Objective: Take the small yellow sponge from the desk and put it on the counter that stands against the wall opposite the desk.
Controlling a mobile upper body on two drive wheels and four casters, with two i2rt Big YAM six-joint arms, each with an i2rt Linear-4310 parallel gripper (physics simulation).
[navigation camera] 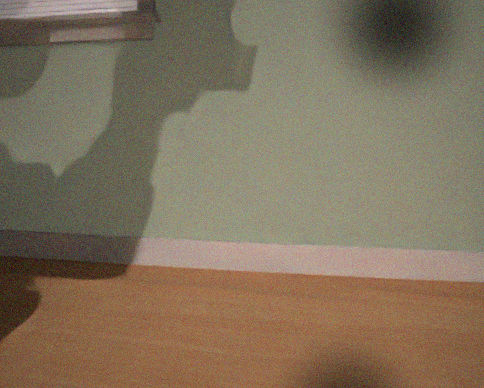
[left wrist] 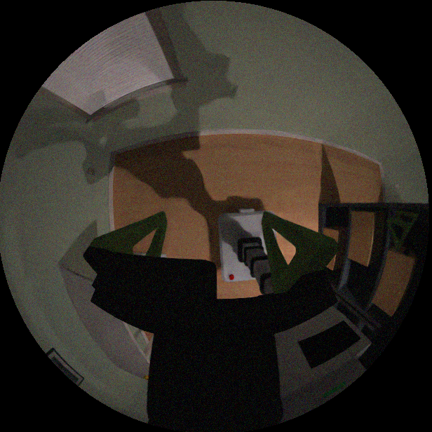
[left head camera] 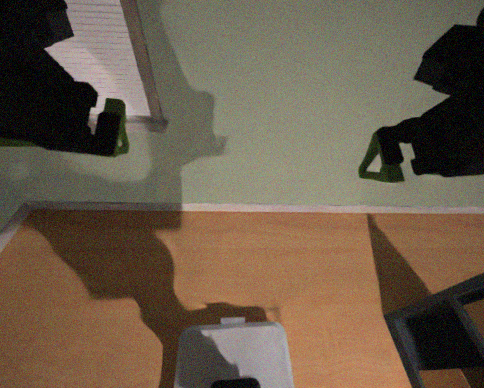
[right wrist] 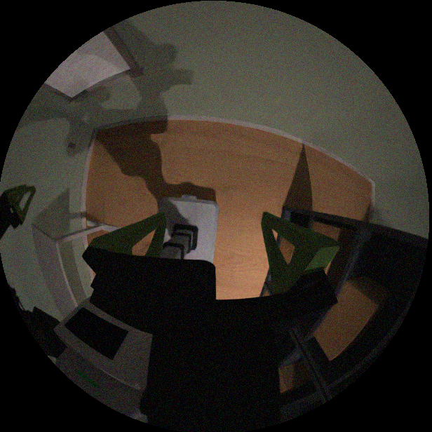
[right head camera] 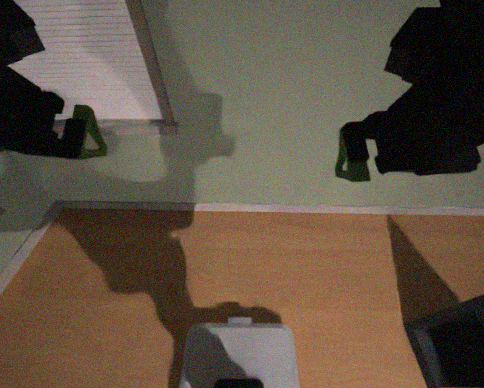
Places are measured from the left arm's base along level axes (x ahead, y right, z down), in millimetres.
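Where they show: left gripper, fingertip midpoint: (left head camera: 92,145) (right head camera: 75,149); right gripper, fingertip midpoint: (left head camera: 387,171) (right head camera: 368,170).
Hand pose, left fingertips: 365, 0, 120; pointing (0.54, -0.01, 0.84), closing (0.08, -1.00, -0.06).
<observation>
Things, the pixels of their top centre, and the offset from my left fingertips, as dx, dy, dz. "spot": a spot on its surface instead. Level surfaces: height alone.
- dark shelf unit, surface spot: (right head camera: 422,340) (left head camera: 401,329) spot: -98, +1213, +1213
- window, surface spot: (left head camera: 100,50) spot: +859, -354, +129
- wooden floor, its level: dz +1289
A small yellow bit, likely the sponge (left wrist: 146,377), shows at the bottom of the left wrist view, mostly hidden by the gripper body. It lies by the pale desk (left wrist: 92,320) (right wrist: 47,260), which stands at the lower left of both wrist views. My left gripper (left head camera: 120,129) (right head camera: 90,132) (left wrist: 213,216) is open and empty, in the air, apart from the desk. My right gripper (left head camera: 382,160) (right head camera: 352,155) (right wrist: 213,216) is open and empty, in the air, farther from the desk. The counter cannot be made out in these views.
A dark shelf unit (left head camera: 400,332) (right head camera: 422,340) (left wrist: 370,206) (right wrist: 330,217) stands at the right. A green wall (left head camera: 300,100) (navigation camera: 325,150) with a window (left head camera: 100,50) (right head camera: 95,60) is ahead. My grey base (left head camera: 260,350) (right head camera: 265,350) is on the wooden floor (left head camera: 300,260).
</observation>
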